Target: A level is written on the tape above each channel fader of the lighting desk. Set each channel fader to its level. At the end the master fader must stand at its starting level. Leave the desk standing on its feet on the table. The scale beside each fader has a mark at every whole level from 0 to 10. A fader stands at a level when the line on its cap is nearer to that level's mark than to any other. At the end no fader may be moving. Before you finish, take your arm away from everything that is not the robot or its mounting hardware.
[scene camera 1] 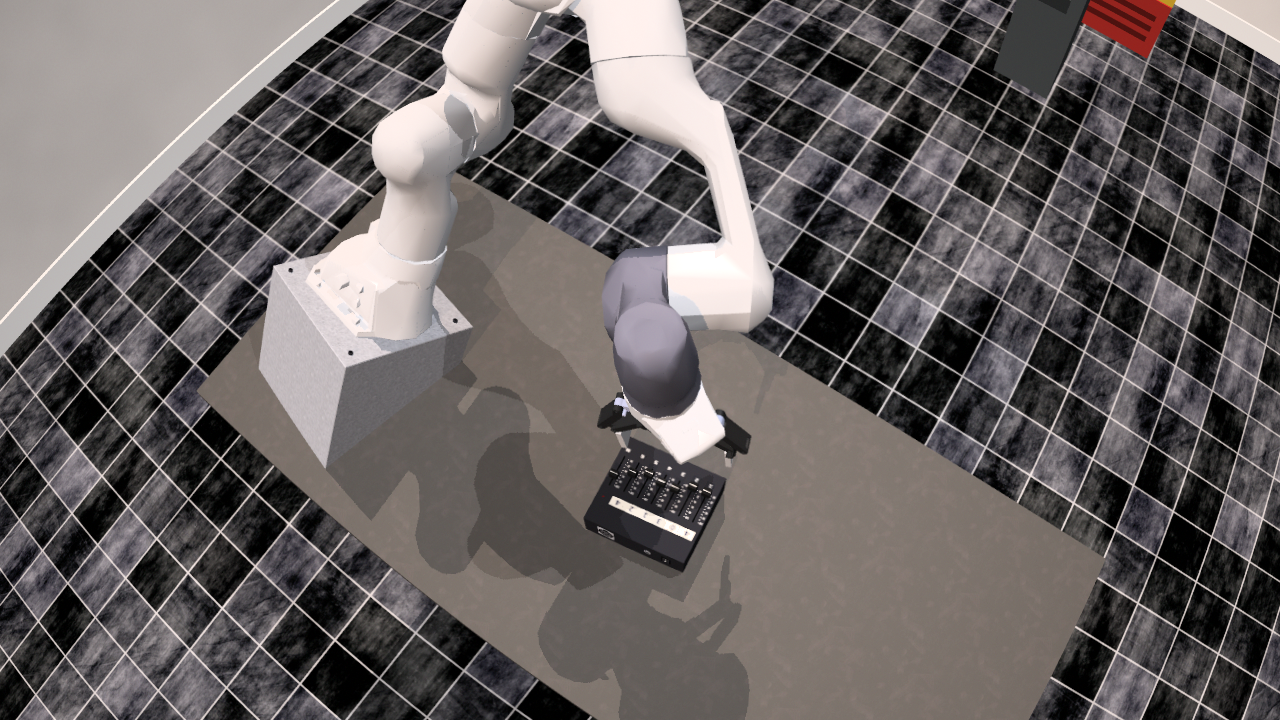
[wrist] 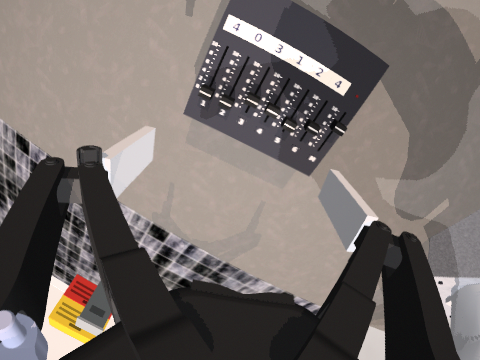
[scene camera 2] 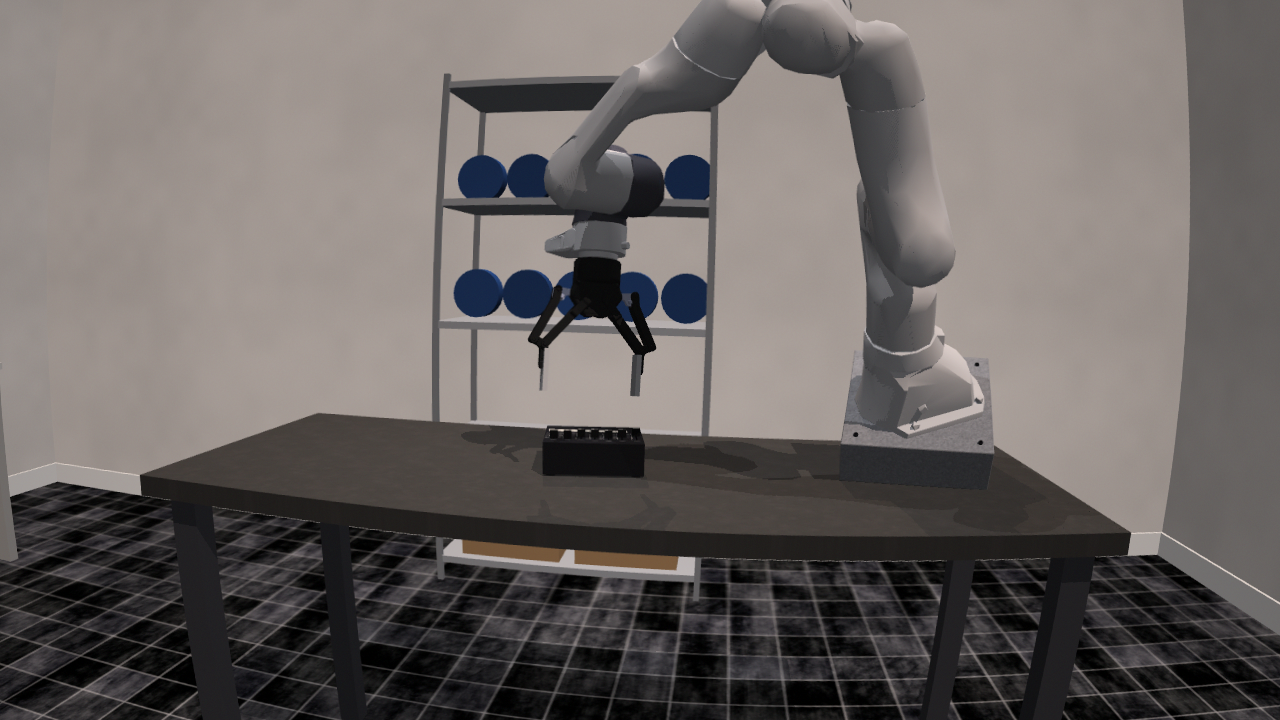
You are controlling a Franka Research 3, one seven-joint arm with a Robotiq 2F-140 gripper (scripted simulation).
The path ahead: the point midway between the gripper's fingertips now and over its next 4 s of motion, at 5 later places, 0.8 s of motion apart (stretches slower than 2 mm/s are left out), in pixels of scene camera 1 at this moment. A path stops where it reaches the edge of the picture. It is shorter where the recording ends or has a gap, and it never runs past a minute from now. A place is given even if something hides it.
My gripper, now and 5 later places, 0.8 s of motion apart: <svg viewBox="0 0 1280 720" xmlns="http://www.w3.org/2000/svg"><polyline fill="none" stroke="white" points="678,448 678,447 660,462 661,453 684,418 679,431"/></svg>
